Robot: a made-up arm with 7 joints. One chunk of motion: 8 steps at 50 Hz.
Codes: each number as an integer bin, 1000 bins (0 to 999) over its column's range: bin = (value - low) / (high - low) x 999, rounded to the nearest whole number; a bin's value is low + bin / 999 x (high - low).
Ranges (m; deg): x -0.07..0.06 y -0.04..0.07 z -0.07..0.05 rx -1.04..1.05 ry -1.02..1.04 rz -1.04..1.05
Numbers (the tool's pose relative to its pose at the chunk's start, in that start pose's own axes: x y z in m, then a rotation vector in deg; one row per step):
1: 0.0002 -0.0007 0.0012 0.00 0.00 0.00
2: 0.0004 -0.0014 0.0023 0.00 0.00 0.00
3: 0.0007 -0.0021 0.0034 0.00 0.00 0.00
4: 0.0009 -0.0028 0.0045 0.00 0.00 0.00
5: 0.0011 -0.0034 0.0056 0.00 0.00 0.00
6: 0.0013 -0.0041 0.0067 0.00 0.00 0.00
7: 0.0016 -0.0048 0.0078 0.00 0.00 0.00
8: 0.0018 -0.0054 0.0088 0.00 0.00 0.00
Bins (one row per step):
1: 539 357 593 497 495 497
2: 541 351 602 497 495 497
3: 543 344 611 497 495 497
4: 545 338 620 497 495 497
5: 546 332 629 497 495 497
6: 548 326 639 497 495 497
7: 550 320 648 497 495 497
8: 552 314 656 497 495 497

